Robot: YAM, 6 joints.
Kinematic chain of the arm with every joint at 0, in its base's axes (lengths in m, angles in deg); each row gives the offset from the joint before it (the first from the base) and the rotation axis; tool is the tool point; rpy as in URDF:
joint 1: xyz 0 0 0.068 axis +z
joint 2: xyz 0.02 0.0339 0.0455 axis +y
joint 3: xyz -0.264 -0.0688 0 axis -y
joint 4: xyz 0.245 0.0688 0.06 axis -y
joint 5: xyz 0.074 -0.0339 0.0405 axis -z
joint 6: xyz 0.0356 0 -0.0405 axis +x
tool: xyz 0 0 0 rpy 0 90 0
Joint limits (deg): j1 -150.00..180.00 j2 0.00..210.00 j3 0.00..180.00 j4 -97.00..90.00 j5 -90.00..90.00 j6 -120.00..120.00
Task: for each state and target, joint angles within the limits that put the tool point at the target. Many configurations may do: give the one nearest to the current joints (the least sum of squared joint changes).
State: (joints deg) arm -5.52 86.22 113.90 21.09 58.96 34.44
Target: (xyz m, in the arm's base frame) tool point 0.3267 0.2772 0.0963
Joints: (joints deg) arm 44.28 125.16 70.24 9.26 56.39 34.44
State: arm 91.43 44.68 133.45 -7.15 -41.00 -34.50
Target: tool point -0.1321 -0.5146 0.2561
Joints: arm 78.79 0.00 152.91 -37.01 -56.03 -34.50
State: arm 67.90 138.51 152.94 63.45 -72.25 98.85
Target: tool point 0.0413 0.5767 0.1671
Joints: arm 82.45 161.96 130.63 67.51 -78.15 98.85
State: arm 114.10 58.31 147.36 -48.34 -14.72 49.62
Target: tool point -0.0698 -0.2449 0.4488
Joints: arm 76.75 16.51 121.53 -83.65 -19.40 49.62
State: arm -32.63 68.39 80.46 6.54 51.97 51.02
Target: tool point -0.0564 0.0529 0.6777
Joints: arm -59.24 54.39 120.06 16.97 36.96 51.02
